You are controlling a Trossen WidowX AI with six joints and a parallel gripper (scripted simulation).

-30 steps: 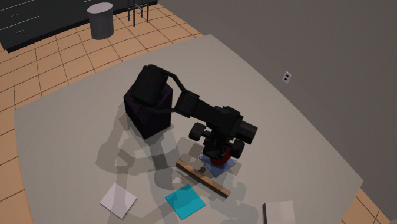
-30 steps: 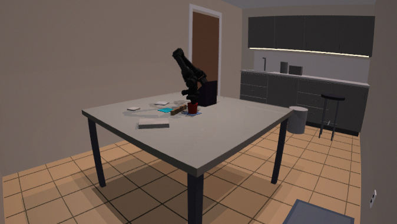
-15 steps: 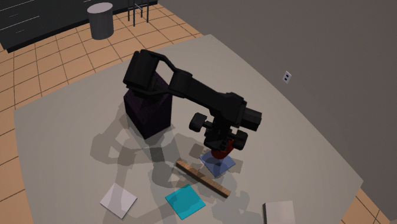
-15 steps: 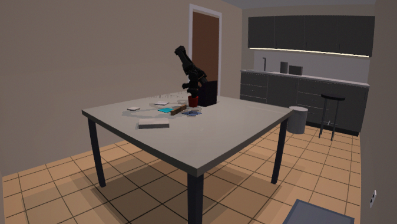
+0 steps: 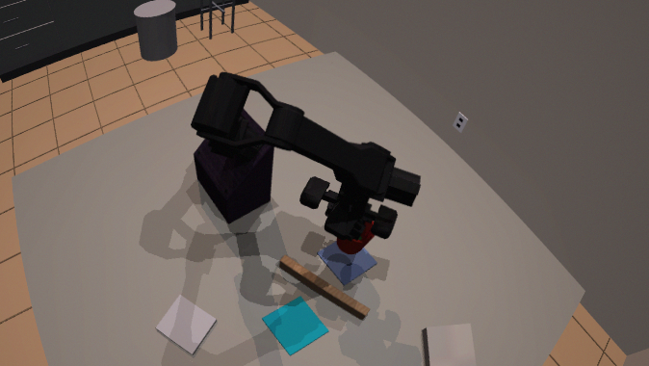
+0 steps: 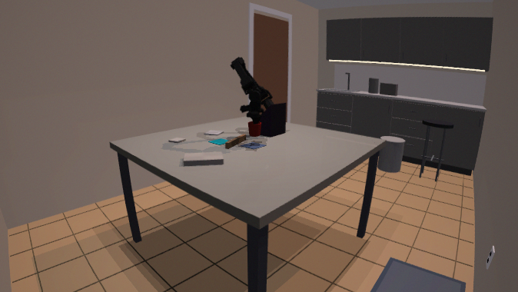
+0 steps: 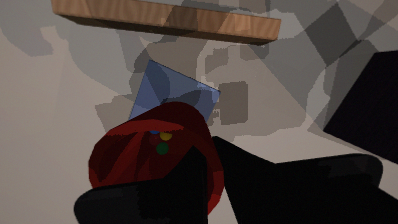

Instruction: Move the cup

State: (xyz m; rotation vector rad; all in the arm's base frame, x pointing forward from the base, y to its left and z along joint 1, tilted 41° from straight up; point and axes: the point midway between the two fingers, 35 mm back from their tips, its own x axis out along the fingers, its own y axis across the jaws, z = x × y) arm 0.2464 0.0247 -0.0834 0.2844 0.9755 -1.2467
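Now: the teal pad 19 cm to the right of my gripper tip, 10 cm below it and 10 cm ahead of it. Also, from my gripper tip: pale grey square 39 cm to the right, 9 cm below, 3 cm behind; then red cup 3 cm ahead, 1 cm to the left; then wooden bar 9 cm to the right, 9 cm below, 7 cm ahead.
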